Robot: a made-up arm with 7 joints.
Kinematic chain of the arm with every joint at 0, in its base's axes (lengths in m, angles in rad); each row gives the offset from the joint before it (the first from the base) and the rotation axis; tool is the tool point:
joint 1: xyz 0 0 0.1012 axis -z
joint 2: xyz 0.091 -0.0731 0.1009 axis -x
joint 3: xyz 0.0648 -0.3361 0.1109 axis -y
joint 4: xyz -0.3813 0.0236 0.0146 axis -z
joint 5: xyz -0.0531 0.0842 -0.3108 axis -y
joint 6: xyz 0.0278 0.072 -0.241 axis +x
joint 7: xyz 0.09 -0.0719 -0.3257 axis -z
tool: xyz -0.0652 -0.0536 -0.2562
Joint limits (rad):
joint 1: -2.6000..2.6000
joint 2: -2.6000..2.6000
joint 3: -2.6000..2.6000
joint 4: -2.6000..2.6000
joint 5: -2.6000..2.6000
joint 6: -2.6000..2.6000
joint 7: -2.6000..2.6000
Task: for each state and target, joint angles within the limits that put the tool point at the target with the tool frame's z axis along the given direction. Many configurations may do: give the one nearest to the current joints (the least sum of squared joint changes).
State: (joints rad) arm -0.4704 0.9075 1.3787 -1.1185 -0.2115 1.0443 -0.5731
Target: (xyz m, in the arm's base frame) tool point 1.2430 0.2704 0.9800 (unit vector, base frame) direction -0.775 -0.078 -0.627
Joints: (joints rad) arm -1.1059 1.3731 1.1128 -2.0365 -0.7263 0.6280 -0.5640
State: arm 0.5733 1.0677 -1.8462 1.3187 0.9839 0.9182 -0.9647
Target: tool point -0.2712 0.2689 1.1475 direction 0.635 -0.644 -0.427
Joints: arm 1.2574 1.0122 -2.4193 0.9636 1.0943 0.2349 -1.1906
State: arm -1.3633 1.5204 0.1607 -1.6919 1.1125 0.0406 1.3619
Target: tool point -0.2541 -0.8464 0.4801 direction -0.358 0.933 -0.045
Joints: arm -0.6323 2.2191 -0.4555 -1.9527 0.5101 -0.3147 1.4489
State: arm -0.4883 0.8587 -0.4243 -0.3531 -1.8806 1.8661 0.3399
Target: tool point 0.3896 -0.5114 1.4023 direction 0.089 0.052 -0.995
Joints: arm -1.0845 -0.0024 -1.1061 -1.0617 -2.3102 0.9941 0.3597
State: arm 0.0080 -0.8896 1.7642 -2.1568 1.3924 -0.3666 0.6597
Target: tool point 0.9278 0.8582 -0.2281 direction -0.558 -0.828 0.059
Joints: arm -0.2769 -1.2548 1.7072 -2.5610 0.7984 0.2827 0.5999
